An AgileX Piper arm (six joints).
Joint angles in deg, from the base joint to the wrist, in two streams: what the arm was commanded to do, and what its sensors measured. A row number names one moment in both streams.
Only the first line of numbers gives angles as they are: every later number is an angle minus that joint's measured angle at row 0.
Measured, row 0:
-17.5, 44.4, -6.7, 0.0, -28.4, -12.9
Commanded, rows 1 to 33:
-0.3, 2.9, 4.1, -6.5, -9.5, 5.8
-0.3, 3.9, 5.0, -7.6, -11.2, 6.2
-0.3, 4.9, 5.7, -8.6, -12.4, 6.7
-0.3, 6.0, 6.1, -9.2, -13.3, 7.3
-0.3, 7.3, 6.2, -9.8, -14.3, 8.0
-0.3, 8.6, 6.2, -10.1, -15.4, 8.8
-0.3, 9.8, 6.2, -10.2, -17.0, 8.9
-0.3, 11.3, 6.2, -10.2, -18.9, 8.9
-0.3, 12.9, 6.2, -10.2, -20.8, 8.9
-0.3, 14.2, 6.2, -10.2, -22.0, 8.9
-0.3, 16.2, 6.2, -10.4, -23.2, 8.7
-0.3, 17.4, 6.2, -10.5, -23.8, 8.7
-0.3, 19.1, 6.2, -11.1, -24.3, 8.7
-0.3, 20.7, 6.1, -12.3, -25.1, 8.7
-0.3, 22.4, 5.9, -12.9, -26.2, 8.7
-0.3, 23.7, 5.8, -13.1, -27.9, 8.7
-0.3, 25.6, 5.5, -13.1, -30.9, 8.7
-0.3, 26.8, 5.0, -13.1, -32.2, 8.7
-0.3, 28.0, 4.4, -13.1, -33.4, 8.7
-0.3, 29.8, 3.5, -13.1, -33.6, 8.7
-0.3, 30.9, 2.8, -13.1, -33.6, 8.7
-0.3, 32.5, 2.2, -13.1, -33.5, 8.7
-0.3, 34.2, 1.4, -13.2, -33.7, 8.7
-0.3, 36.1, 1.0, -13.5, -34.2, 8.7
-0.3, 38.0, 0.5, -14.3, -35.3, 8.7
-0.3, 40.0, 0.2, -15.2, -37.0, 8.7
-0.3, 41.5, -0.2, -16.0, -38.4, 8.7
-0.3, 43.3, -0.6, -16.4, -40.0, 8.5
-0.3, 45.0, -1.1, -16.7, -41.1, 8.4
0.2, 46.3, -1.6, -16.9, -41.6, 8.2
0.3, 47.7, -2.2, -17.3, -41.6, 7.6
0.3, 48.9, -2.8, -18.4, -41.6, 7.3
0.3, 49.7, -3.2, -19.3, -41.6, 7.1
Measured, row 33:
0.1, 45.9, -1.5, -16.1, -40.1, 8.5
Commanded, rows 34 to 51:
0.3, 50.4, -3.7, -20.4, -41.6, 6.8
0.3, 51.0, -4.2, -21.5, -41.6, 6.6
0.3, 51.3, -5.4, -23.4, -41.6, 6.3
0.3, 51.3, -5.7, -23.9, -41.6, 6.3
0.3, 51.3, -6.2, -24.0, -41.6, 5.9
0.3, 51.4, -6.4, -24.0, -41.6, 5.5
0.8, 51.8, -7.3, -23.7, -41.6, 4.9
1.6, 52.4, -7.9, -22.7, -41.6, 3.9
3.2, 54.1, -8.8, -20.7, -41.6, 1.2
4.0, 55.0, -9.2, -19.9, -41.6, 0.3
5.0, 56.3, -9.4, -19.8, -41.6, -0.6
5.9, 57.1, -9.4, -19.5, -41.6, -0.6
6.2, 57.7, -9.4, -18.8, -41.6, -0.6
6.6, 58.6, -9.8, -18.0, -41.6, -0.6
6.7, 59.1, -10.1, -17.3, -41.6, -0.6
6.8, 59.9, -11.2, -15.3, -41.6, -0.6
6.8, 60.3, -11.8, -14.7, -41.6, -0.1
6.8, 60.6, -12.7, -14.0, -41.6, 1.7
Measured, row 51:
6.6, 59.4, -10.6, -16.8, -41.4, -0.2
